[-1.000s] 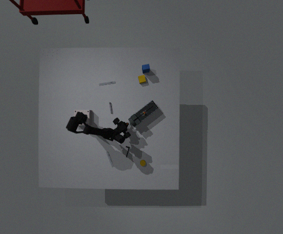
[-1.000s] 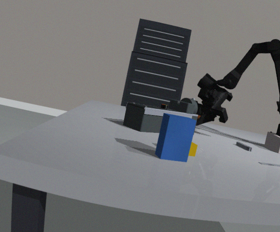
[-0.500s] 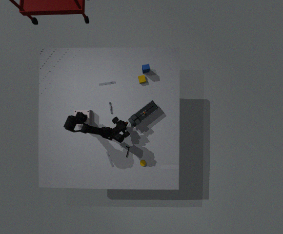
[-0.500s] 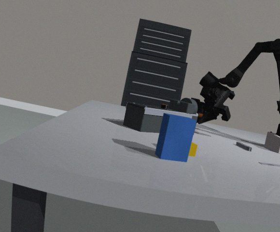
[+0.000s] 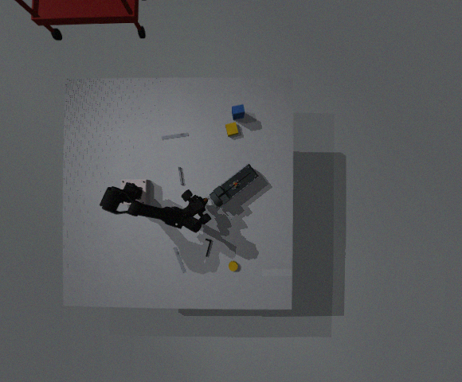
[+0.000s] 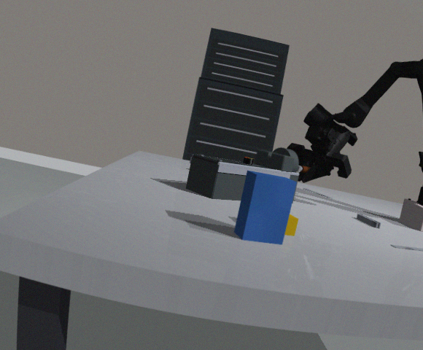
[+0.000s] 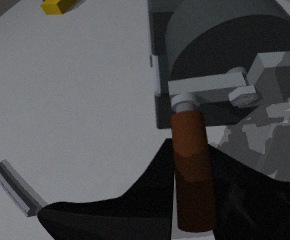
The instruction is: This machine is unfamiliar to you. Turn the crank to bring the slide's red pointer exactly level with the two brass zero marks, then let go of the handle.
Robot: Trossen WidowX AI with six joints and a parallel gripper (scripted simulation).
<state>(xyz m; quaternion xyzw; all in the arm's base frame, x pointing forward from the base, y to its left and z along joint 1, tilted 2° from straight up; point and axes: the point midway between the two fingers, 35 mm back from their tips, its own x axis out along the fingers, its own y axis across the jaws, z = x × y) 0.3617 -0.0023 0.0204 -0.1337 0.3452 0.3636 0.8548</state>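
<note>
Right now my gripper tip is 14 cm short of the red pointer, 10 cm to the right of it and 3 cm below it. From my gripper tip the other things lie so: brown crank handle (3 cm above, 1 cm to the right, 1 cm behind); black hex key (25 cm to the right, 5 cm below, 4 cm ahead); yellow block (40 cm to the left, 8 cm ahead, 4 cm below).
</note>
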